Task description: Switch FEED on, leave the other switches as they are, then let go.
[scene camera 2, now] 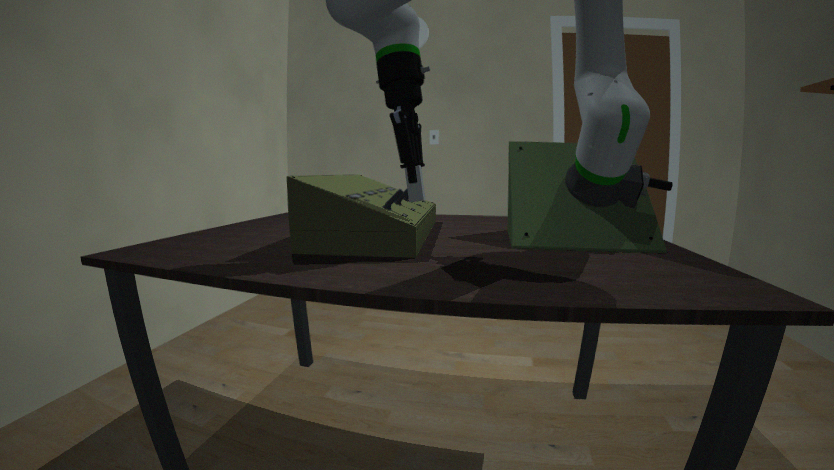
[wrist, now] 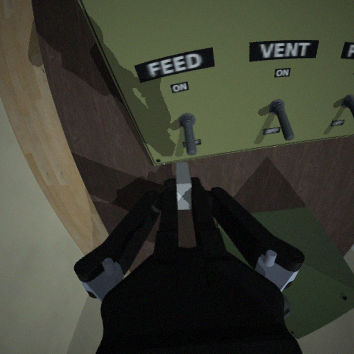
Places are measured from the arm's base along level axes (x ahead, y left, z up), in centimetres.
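Where they show: gripper, between the fingertips: point(scene camera 2: 417, 201) point(wrist: 181, 171); arm's base, origin of its link: point(scene camera 2: 594, 184).
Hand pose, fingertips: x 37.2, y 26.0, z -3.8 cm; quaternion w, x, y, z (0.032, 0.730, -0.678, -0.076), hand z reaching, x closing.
Things, the pixels of their top centre, and the offset from my fingertips. "spot": a spot on its surface instead. Level surfaces: height alone.
- FEED switch, centre of its top: point(wrist: 189, 141) point(scene camera 2: 394, 188) dx +5.4, dy -0.7, dz +2.4 cm
- VENT switch, centre of its top: point(wrist: 291, 126) dx +8.2, dy -12.4, dz +2.4 cm
- third switch, a spot on its surface: point(wrist: 350, 102) spot: dx +12.4, dy -23.2, dz -0.5 cm
- dark table, height of its surface: dz -10.3 cm
The olive sloped switch box point(scene camera 2: 351, 224) point(wrist: 227, 22) stands on the table. The FEED switch point(wrist: 189, 135) is at the box's left end in the wrist view, its lever pointing down over the OFF label. The VENT switch point(wrist: 283, 120) beside it also points down toward OFF. A third switch point(wrist: 349, 101) is partly cut off at the right edge. My gripper point(scene camera 2: 414, 191) point(wrist: 181, 171) is shut and empty. Its tips are low at the box's front edge, just below the FEED lever in the wrist view. Whether they touch the lever or box cannot be told.
A green panel block point(scene camera 2: 539, 198) point(wrist: 315, 260) stands on the dark table point(scene camera 2: 373, 283) point(wrist: 125, 172), to the right of the box in the scene view. Another grey arm part point(scene camera 2: 609, 125) is in front of that block. A brown door point(scene camera 2: 653, 75) is behind.
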